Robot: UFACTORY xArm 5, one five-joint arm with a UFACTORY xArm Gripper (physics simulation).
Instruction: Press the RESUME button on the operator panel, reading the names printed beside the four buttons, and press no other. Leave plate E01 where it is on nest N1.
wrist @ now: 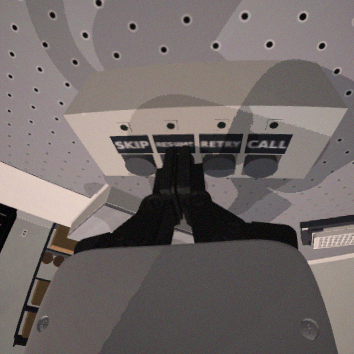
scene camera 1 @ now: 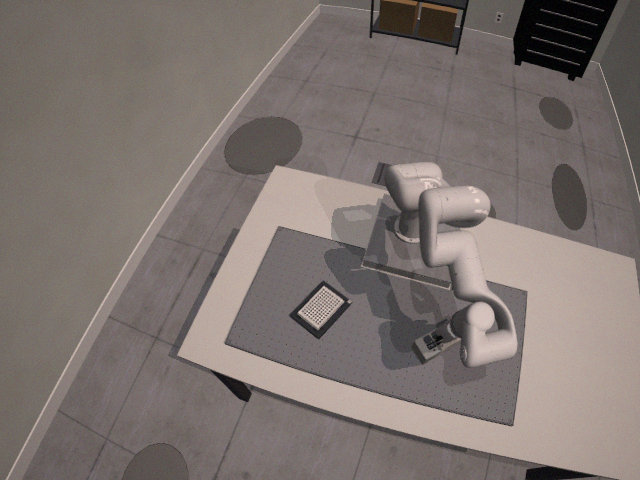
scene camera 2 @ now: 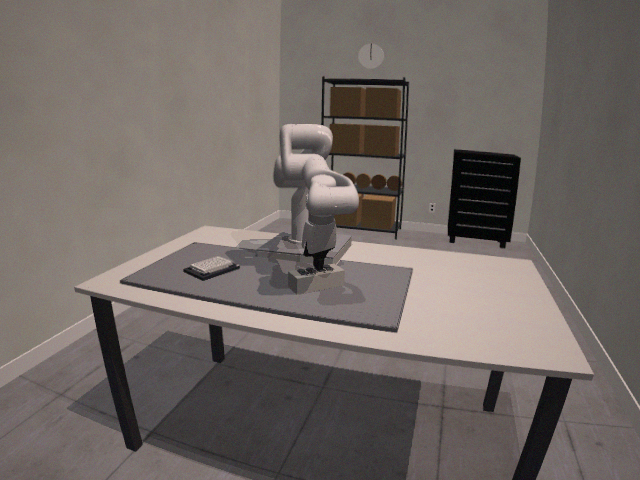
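Where they show: gripper, fingertip midpoint: (wrist: 181, 163) (scene camera 2: 318, 267); arm's base, origin of the base link: (scene camera 1: 411, 229).
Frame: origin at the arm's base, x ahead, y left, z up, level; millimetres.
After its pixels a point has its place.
The operator panel (scene camera 1: 424, 355) {y 72, x 467, z 25 mm} (scene camera 2: 321, 283) {y 144, x 430, z -5 mm} (wrist: 195, 116) {y 140, x 424, z 25 mm} is a pale box with four dark round buttons. In the wrist view the labels read SKIP, RESUME, RETRY and CALL, left to right. The SKIP button (wrist: 140, 166) {y 149, x 362, z 28 mm}, RETRY button (wrist: 219, 167) {y 101, x 398, z 28 mm} and CALL button (wrist: 260, 167) {y 78, x 416, z 28 mm} show. My gripper (scene camera 2: 319, 266) {y 127, x 388, z 31 mm} (wrist: 181, 163) {y 127, x 388, z 31 mm} is shut and empty. Its tips are over the RESUME button, mostly hiding it and covering the lower edge of its label (wrist: 164, 144) {y 144, x 393, z 26 mm}; contact or button travel cannot be told. Plate E01 (scene camera 1: 321, 308) {y -258, x 348, z -10 mm} (scene camera 2: 212, 264) {y -253, x 353, z -3 mm} (wrist: 336, 240) {y -251, x 329, z -2 mm} sits flat on nest N1 (scene camera 1: 318, 334) {y -251, x 434, z -16 mm} (scene camera 2: 204, 276) {y -248, x 435, z -15 mm} (wrist: 327, 225) {y -195, x 341, z -16 mm}.
The panel and nest stand apart on the grey perforated mat (scene camera 1: 268, 268) {y -465, x 227, z -27 mm} (scene camera 2: 361, 310) {y 278, x 548, z -29 mm} on the pale table (scene camera 1: 578, 330) {y 643, x 295, z -40 mm} (scene camera 2: 480, 304) {y 646, x 429, z -40 mm}. A low raised plate (scene camera 1: 405, 274) {y -5, x 173, z -24 mm} lies by the arm's base. A shelf rack (scene camera 2: 364, 81) and a black drawer cabinet (scene camera 2: 483, 196) stand beyond the table.
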